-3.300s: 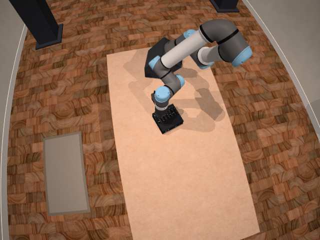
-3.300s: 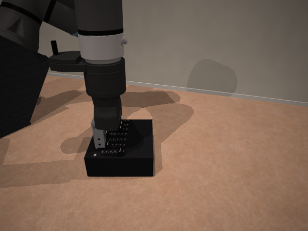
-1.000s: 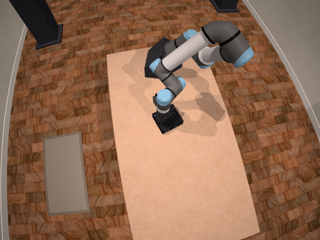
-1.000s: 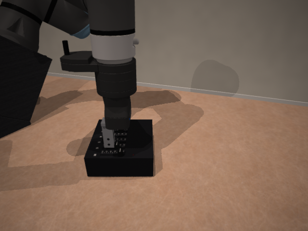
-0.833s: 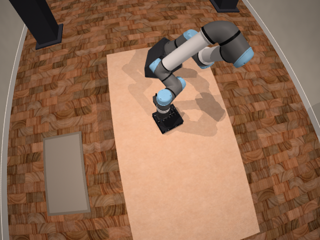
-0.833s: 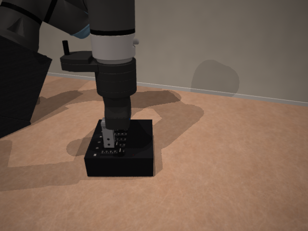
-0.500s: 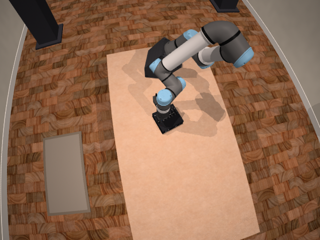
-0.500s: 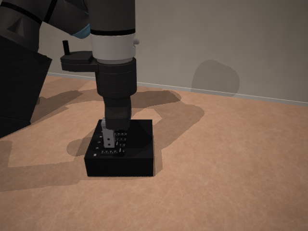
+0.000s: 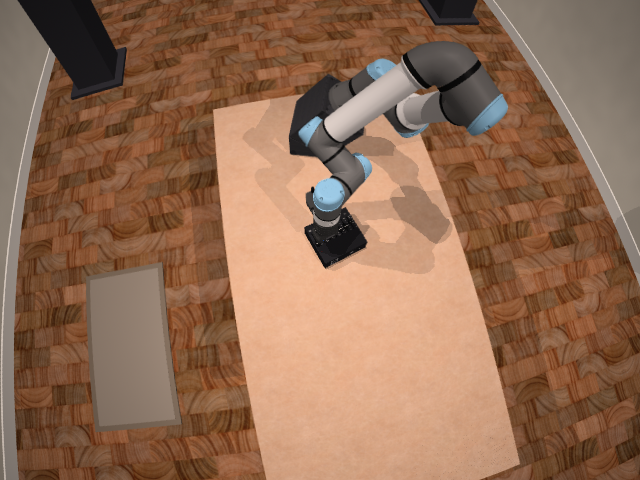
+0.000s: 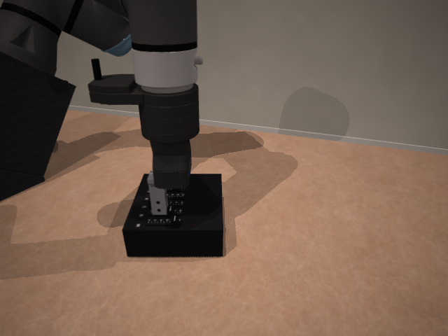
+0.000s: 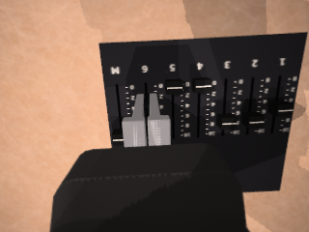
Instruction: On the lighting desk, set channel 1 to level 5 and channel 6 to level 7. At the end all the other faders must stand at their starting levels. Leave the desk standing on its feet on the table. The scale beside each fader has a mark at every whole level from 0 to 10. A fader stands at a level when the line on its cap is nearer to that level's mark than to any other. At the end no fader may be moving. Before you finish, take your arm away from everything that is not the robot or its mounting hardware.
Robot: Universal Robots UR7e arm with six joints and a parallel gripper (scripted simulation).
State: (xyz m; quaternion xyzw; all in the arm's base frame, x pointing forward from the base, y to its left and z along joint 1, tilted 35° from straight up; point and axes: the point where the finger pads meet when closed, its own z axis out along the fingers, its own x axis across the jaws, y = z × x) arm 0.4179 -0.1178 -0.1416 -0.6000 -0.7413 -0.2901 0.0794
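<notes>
My hand is 2 cm short of the channel 6 cap and 1 cm above it. Round my hand: channel 5 fader cap: 2 cm to the left, 2 cm behind, 1 cm below; channel 4 fader cap: 4 cm to the left, 3 cm behind, 1 cm below; channel 3 fader cap: 7 cm to the left, 1 cm below.
</notes>
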